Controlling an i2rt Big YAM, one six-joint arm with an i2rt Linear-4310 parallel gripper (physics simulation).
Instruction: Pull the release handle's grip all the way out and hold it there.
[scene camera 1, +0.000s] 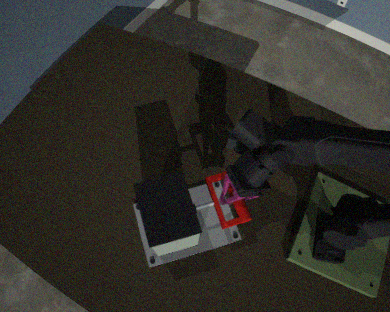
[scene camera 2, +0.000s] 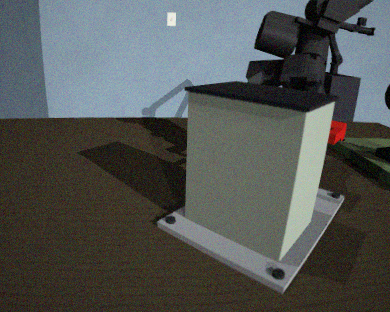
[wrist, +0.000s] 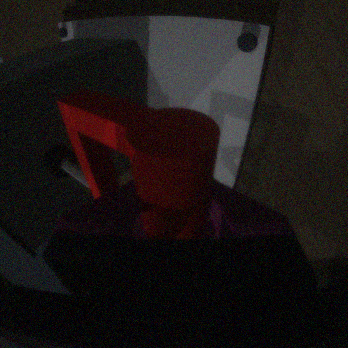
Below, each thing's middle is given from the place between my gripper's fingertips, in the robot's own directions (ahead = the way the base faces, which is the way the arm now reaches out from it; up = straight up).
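Grey base plate (scene camera 2: 278, 276): from my hand, 5 cm to the left, 8 cm ahead, 7 cm below.
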